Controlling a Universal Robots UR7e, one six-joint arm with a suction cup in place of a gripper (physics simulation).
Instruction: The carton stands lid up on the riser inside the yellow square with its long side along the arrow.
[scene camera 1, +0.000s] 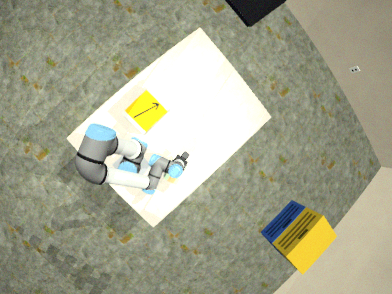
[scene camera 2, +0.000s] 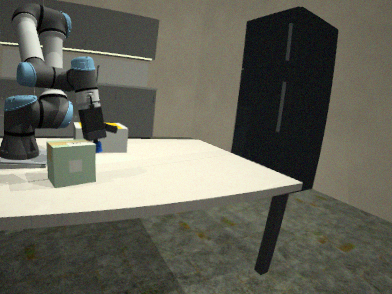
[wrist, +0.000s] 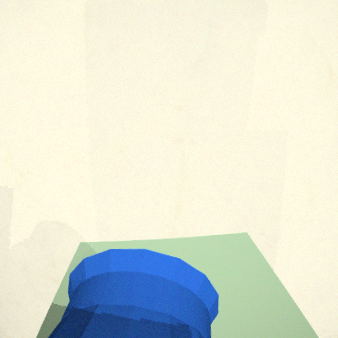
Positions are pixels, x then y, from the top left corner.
My suction cup (wrist: 130, 285) carries nothing. The cup is 10 cm from the middle of a carton (scene camera 2: 69, 162). A riser (scene camera 1: 148, 108) sits on the table.
